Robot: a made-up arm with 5 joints.
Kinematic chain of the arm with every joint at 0, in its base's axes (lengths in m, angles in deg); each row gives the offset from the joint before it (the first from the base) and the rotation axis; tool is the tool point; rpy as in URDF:
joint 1: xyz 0.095 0 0.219 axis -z
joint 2: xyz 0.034 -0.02 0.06 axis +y
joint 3: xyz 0.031 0 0.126 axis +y
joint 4: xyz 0.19 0 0.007 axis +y
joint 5: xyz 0.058 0.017 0 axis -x
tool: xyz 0 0 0 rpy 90 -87.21 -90
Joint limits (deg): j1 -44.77..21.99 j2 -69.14..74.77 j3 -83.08..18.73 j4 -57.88..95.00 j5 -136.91..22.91
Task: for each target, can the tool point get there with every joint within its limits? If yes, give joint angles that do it. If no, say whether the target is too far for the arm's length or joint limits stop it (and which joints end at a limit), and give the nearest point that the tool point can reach.
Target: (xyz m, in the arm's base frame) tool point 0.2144 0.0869 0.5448
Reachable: yes | joints -37.21 -30.99 -25.88 78.23 -121.88
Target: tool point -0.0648 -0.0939 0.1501
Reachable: no: joint limits stop it (at a limit: joint 1, joint 2, joint 3, joint 4) | nearest point 0.1882 -0.0409 0.1007 | short by 0.263 m
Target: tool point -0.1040 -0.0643 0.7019
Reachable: no: too far | nearest point -0.0519 -0.0475 0.6066 | short by 0.110 m
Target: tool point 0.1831 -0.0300 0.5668
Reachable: yes | joints 16.93 -42.54 -25.81 73.45 -55.03
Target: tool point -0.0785 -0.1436 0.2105
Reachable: no: joint limits stop it (at a limit: joint 2, joint 3, joint 4) | nearest point -0.1317 -0.1876 0.4061 | short by 0.207 m
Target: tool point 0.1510 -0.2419 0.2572
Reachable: no: joint limits stop it (at a limit: joint 1, joint 3, joint 4) | nearest point 0.2988 -0.0855 0.2414 | short by 0.216 m
